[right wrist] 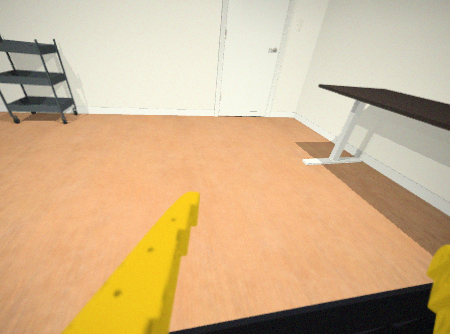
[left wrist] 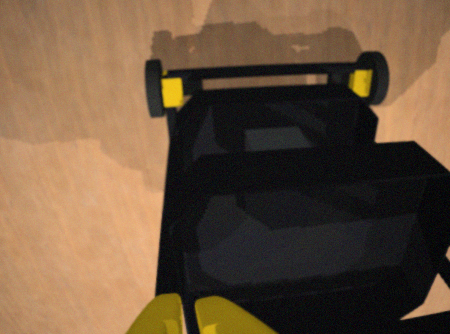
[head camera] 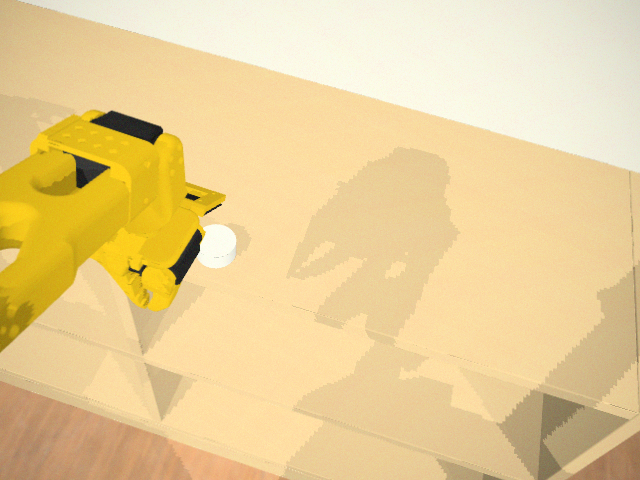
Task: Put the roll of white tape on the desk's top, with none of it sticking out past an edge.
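The roll of white tape (head camera: 217, 246) lies flat on a pale wooden top (head camera: 310, 129), in the left-centre of the head view; no hole shows. The dark-topped desk (right wrist: 400, 102) stands on white legs at the right of the right wrist view; no tape shows on the visible part. My left gripper (head camera: 147, 302) (left wrist: 188, 300) is shut and empty, its jaw tips side by side. In the head view it is below and left of the tape, pointing towards the picture's bottom. My right gripper (right wrist: 315, 222) is open and empty, with a wide gap between its jaws, away from the tape.
The pale furniture's front edge runs along the bottom of the head view, with brown floor (head camera: 77, 428) beyond it. The black cart (left wrist: 300, 160) fills much of the left wrist view. A grey trolley (right wrist: 30, 47) and a white door (right wrist: 250, 60) are at the far wall.
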